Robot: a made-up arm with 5 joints.
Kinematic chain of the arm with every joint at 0, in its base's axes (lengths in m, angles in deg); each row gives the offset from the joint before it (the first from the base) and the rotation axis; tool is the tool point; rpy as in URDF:
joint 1: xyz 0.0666 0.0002 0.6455 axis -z
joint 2: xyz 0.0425 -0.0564 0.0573 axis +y
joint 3: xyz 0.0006 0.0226 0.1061 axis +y
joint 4: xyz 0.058 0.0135 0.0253 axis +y
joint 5: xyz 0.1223 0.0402 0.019 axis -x
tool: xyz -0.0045 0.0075 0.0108 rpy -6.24 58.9 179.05
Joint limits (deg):
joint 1: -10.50..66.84
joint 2: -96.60..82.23
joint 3: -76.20..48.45
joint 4: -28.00..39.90
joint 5: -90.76..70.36
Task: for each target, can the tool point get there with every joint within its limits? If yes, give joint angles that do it. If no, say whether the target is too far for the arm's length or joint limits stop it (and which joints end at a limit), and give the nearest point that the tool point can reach.
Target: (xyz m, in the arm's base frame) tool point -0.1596 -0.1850 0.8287
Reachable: no: joint limits stop it (at a limit: joint 1, joint 5) | nearest point -0.1561 -0.0319 0.8155 | short by 0.154 m
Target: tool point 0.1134 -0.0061 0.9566
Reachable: yes | joints 50.77 -38.27 -25.90 12.50 35.71
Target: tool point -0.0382 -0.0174 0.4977
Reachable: no: joint limits stop it (at a limit: joint 1, joint 2, joint 3, joint 5) | nearest point 0.0925 -0.0375 0.5696 | short by 0.151 m
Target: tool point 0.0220 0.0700 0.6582
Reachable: no: joint limits stop it (at a limit: joint 1, joint 2, joint 3, joint 4, joint 5) | nearest point 0.0758 0.0351 0.6214 | short by 0.074 m
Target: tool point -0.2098 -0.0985 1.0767
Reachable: no: too far | nearest point -0.0830 -0.0175 0.9198 | short by 0.217 m
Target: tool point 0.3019 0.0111 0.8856
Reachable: yes | joints 0.73 14.27 -9.10 -20.16 -62.02
